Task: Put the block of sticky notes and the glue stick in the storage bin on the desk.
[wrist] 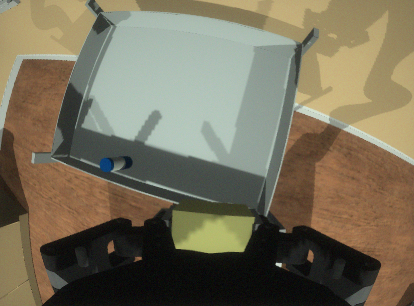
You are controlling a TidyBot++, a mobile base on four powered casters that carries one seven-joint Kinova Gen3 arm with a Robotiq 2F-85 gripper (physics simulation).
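Frame: origin at the arm's base, x back, y down, z right, level; centimetres.
Where they show: gripper, fingertip midpoint: (212,219).
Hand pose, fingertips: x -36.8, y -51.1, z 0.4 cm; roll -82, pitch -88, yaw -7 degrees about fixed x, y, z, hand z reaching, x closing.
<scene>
Each offset is from my fingertips to the top centre of the thing. Level surfaces: height alone.
The grey storage bin (170,70) stands open on the desk {dy +90.8 cm} (355,185), in the upper middle of the wrist view. The glue stick {dx -3.0, dy +15.4, dz -17.4 cm} (116,163), blue at both ends with a pale middle, lies inside the bin near its lower left corner, along the near wall. My gripper (212,219) is shut on the block of sticky notes {dx +0.9, dy -3.9, dz -0.1 cm} (212,234), a yellow block, at the lower middle of the view. In the view, the block overlaps the bin's near rim close to its lower right corner. Its height over the rim is hard to tell, and its underside is hidden.
Short grey tabs stick out from the bin's corners. The brown desk has a pale edge (345,127), with a tan surface (345,65) beyond it. A tan box-like object (12,255) stands at the lower left. Shadows of the arm fall across the tan surface.
</scene>
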